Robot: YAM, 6 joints.
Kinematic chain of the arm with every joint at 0, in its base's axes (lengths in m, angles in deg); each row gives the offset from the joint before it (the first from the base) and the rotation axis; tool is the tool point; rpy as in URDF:
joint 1: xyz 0 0 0.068 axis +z
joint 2: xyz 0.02 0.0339 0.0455 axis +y
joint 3: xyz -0.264 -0.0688 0 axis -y
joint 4: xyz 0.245 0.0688 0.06 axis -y
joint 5: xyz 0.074 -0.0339 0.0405 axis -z
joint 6: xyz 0.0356 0 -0.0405 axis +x
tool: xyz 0 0 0 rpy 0 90 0
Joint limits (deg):
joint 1: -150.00..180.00
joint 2: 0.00..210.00
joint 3: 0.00..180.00
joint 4: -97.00..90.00
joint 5: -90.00..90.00
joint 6: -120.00..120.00
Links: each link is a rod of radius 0.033 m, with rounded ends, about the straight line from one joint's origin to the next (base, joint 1, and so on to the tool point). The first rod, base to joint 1, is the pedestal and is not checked.
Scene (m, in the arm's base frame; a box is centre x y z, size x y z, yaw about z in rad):
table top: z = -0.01
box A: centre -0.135 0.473 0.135 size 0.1 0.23 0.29 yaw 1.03
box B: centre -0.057 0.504 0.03 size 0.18 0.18 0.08 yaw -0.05
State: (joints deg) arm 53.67 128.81 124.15 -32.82 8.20 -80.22
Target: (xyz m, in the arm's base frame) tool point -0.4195 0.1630 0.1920
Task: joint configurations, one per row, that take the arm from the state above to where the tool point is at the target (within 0.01 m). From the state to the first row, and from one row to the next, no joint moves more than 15 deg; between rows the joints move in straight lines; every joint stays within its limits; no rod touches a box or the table.
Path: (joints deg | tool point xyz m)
1: 66.80 126.84 125.58 -31.65 7.00 -80.22 | 0.2074 0.4729 0.3200
2: 79.92 124.88 127.01 -30.49 5.81 -80.22 | 0.0928 0.5014 0.3472
3: 93.05 122.91 128.44 -29.32 4.61 -80.22 | -0.0238 0.5011 0.3743
4: 106.18 120.94 129.87 -28.16 3.41 -80.22 | -0.1350 0.4730 0.4012
5: 119.32 121.50 122.52 -33.08 2.53 -80.22 | -0.2409 0.4321 0.3448
6: 132.47 122.05 115.17 -38.01 1.65 -80.22 | -0.3288 0.3608 0.2901
7: 145.61 122.60 107.81 -42.93 0.77 -80.22 | -0.3900 0.2675 0.2387
8: 158.76 123.15 100.46 -47.85 -0.11 -80.22 | -0.4195 0.1630 0.1920

